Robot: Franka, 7 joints.
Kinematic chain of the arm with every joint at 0, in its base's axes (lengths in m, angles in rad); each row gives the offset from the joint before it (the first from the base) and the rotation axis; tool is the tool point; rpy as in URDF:
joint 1: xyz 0 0 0.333 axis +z
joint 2: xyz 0 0 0 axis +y
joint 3: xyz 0 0 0.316 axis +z
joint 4: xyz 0.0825 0 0 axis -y
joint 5: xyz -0.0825 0 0.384 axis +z
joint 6: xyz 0 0 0 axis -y
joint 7: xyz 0.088 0 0 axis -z
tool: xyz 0 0 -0.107 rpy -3.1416 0 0
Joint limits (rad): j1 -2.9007..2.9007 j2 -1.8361..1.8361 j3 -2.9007..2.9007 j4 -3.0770..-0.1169 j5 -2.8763..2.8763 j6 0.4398..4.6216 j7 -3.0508..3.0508
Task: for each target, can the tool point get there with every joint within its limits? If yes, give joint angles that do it. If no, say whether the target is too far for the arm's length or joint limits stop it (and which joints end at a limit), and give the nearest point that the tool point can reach.
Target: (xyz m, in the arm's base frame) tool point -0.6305 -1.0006 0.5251
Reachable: no: too far | nearest point -0.4514 -0.7164 0.4705 | short by 0.340 m
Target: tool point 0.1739 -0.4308 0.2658
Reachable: yes | joints 0.4961 -0.4502 -1.8187 -2.4594 1.3772 2.1587 1.0021
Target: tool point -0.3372 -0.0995 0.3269
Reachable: yes | joints -2.2815 -0.4597 -0.6457 -2.7098 0.1027 2.0621 1.0227
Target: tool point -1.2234 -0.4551 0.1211
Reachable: no: too far | nearest point -0.7937 -0.2952 0.1955 | short by 0.465 m
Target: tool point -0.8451 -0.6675 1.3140
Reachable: no: too far | nearest point -0.4977 -0.3931 0.9107 | short by 0.599 m
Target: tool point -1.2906 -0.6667 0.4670
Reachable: no: too far | nearest point -0.7590 -0.3921 0.4118 | short by 0.601 m
